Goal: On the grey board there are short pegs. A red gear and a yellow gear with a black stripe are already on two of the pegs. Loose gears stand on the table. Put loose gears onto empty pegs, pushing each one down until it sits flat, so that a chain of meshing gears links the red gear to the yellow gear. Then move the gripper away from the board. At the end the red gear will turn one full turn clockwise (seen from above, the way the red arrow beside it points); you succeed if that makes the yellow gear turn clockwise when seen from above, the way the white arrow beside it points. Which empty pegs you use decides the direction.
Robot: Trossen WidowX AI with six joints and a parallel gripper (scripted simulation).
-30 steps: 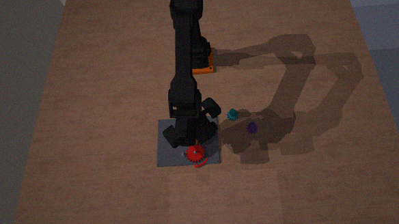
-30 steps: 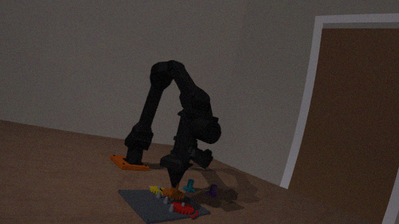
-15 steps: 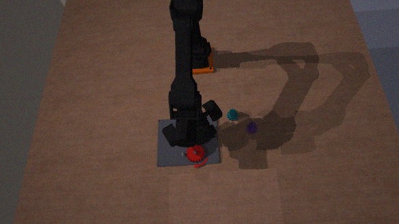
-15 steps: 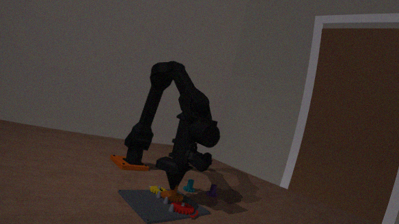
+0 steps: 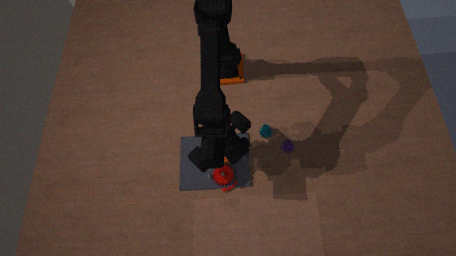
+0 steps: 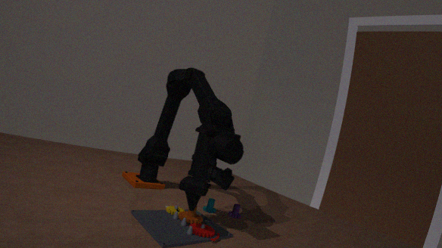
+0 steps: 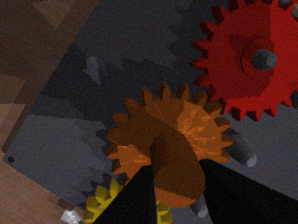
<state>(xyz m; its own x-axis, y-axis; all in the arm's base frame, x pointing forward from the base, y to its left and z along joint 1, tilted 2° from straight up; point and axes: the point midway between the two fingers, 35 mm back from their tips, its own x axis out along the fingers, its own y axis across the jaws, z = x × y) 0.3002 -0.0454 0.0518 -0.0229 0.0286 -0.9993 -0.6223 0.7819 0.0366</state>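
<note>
Right now my gripper tip is 1 cm above the orange gear. Round my gripper tip: white arrow: 8 cm behind, 3 cm below, 1 cm to the left; yellow striped gear: 5 cm behind, 3 cm below, 1 cm to the right; red gear: 6 cm ahead, 3 cm below, 1 cm to the right.
</note>
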